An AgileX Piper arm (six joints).
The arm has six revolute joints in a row. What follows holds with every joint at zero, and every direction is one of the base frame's.
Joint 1 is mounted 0.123 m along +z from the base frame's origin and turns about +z.
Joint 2 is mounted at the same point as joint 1 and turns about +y.
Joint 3 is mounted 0.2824 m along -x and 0.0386 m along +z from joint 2 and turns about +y.
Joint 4 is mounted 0.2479 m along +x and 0.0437 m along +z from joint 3 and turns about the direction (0.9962, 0, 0.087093).
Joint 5 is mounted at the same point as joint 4 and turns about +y.
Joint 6 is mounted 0.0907 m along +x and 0.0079 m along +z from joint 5 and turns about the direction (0.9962, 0, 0.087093).
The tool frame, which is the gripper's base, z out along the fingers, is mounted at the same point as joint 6; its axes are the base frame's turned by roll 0, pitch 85.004 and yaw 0 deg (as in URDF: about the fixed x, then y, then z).
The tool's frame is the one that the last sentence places.
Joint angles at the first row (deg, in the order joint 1, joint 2, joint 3, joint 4, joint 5, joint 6):
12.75 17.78 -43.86 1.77 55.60 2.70
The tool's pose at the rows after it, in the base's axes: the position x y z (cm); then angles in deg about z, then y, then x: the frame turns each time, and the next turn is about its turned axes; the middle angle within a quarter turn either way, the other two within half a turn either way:
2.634 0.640 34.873 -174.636 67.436 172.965
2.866 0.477 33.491 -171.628 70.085 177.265
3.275 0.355 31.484 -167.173 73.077 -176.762
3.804 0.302 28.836 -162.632 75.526 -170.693
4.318 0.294 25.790 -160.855 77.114 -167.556
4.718 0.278 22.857 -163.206 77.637 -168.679
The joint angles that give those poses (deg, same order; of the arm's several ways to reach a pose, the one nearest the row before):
12.65 15.68 -41.40 0.37 53.10 2.57
12.22 13.39 -37.17 -1.18 48.68 2.09
11.42 10.54 -31.30 -2.79 42.69 1.64
10.21 7.42 -24.12 -4.03 36.06 1.48
8.75 4.30 -16.50 -4.63 29.87 1.71
7.29 1.67 -9.70 -4.77 25.23 2.29

